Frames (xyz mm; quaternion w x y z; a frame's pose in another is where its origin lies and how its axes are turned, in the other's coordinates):
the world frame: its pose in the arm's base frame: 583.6 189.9 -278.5 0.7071 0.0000 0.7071 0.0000
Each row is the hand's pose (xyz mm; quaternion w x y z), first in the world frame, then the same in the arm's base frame.
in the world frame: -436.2 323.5 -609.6 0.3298 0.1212 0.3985 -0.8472
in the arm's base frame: -26.0 513.4 157.7 0.0486 0.5134 -0.5150 0.6848
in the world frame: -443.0 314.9 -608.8 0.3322 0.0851 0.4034 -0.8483
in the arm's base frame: -25.2 504.8 164.5 0.0503 0.5397 -0.5202 0.6600
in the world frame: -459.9 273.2 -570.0 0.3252 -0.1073 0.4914 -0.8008
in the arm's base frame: 13.6 463.1 181.4 0.1175 0.6421 -0.5774 0.4904
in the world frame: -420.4 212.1 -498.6 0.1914 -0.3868 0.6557 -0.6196
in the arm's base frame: 85.0 402.0 141.9 0.3283 0.7116 -0.5990 0.1646
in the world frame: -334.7 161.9 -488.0 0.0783 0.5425 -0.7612 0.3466
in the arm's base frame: 95.6 351.8 56.2 0.5936 0.6287 -0.4829 -0.1385
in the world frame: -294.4 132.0 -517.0 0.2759 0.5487 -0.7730 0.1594
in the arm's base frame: 66.6 321.9 15.9 0.7416 0.5007 -0.3515 -0.2753
